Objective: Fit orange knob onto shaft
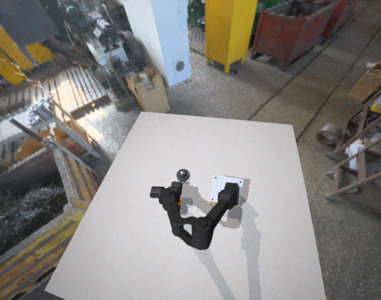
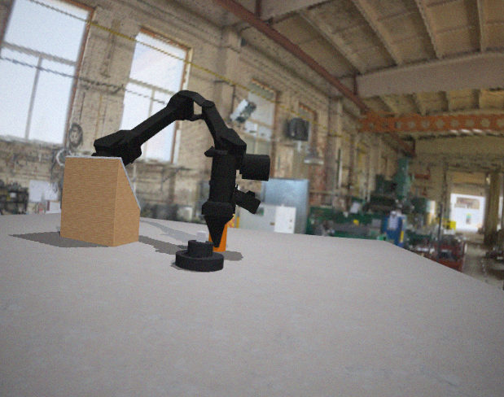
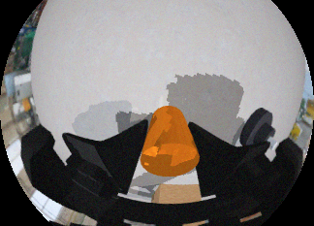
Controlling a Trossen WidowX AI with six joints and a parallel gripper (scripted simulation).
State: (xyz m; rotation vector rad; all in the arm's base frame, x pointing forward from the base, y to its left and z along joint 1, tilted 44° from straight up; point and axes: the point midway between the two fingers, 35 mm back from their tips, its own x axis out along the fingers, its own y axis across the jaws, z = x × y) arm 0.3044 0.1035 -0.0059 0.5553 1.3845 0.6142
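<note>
My gripper tip is now 3 cm below the orange knob. The rest, counted from my gripper tip: black round pedestal 18 cm to the right, 2 cm above.
</note>
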